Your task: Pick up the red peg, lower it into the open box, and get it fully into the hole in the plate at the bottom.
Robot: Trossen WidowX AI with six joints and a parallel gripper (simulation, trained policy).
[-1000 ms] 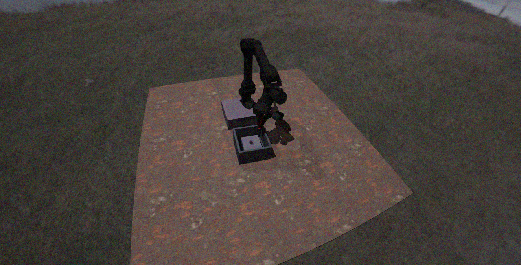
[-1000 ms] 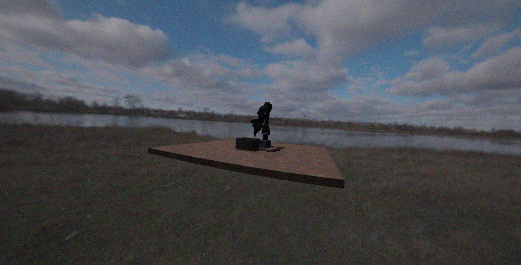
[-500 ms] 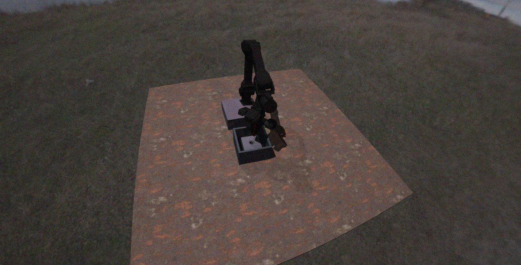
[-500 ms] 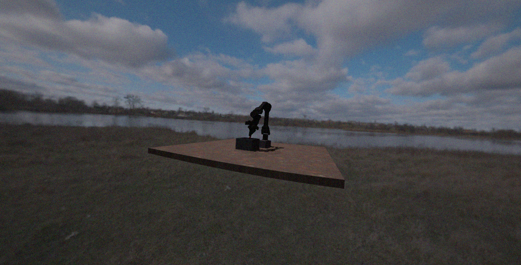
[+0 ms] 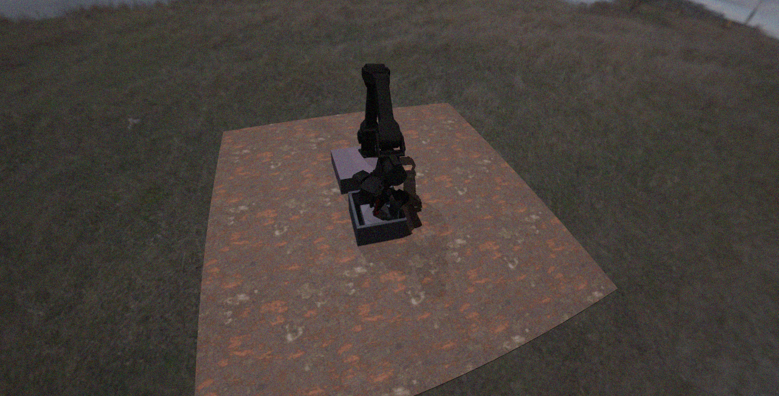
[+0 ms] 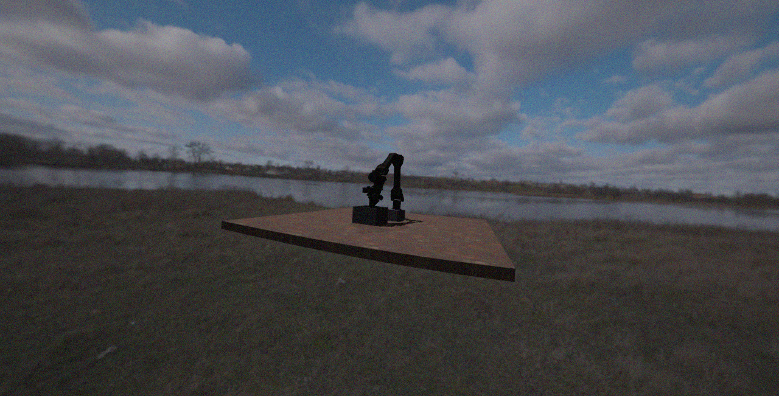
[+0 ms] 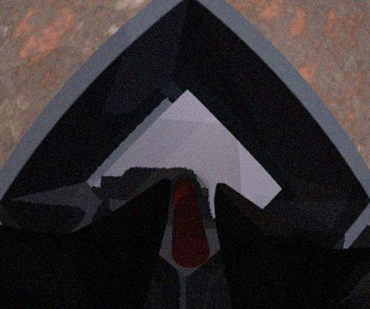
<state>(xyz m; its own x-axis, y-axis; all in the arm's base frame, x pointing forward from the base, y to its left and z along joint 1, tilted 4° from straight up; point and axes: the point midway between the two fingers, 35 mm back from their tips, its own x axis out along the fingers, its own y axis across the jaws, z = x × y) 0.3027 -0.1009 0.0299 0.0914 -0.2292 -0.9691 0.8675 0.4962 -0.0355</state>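
Right now my gripper tip is 1 cm to the right of the red peg. Round my gripper tip: dark box 6 cm below, 1 cm to the left; then plate 4 cm below, 1 cm to the left.
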